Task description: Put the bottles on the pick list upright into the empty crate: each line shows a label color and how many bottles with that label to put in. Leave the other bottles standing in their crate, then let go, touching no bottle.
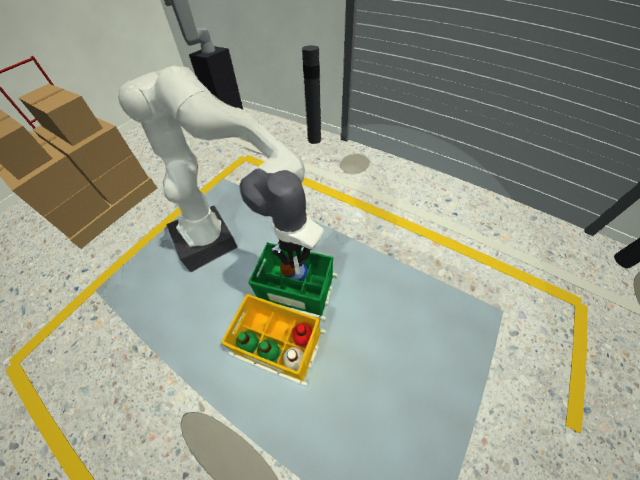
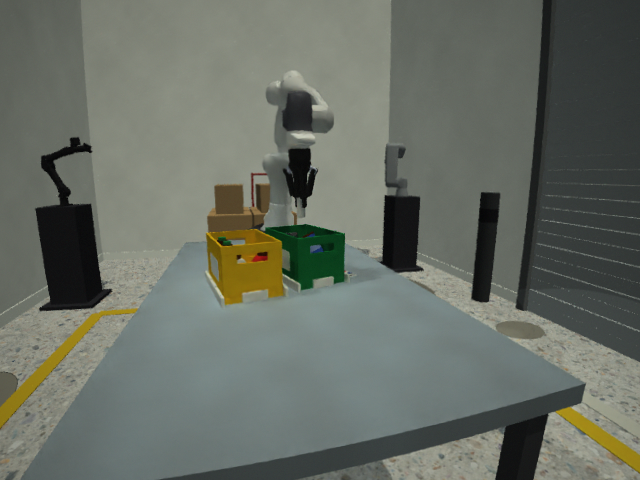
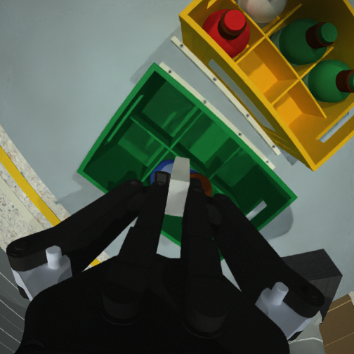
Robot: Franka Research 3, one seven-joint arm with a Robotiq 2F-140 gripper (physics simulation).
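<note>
My gripper (image 1: 296,265) (image 2: 300,207) (image 3: 179,170) is shut and empty, above the green crate (image 1: 312,303) (image 2: 315,271) (image 3: 145,85). Inside that crate, below the fingers, a blue-and-brown bottle (image 1: 286,269) (image 3: 204,184) shows partly; it looks tilted or upside down, with its brown end up, and the fingers hide much of it. The yellow crate (image 1: 302,374) (image 2: 248,281) (image 3: 295,150) holds a red bottle (image 1: 301,334) (image 3: 227,35), a white bottle (image 1: 293,357) (image 3: 262,7) and two green bottles (image 1: 247,341) (image 1: 268,350) (image 3: 300,42) (image 3: 327,82), all upright. The pick list is not readable.
The two crates stand side by side on the blue-grey table (image 1: 392,372) (image 2: 320,372), with pale strips around their bases. The arm's black base (image 1: 206,253) is behind the green crate. Cardboard boxes (image 1: 87,170) (image 2: 229,198) and a black post (image 1: 312,98) (image 2: 485,253) stand farther off.
</note>
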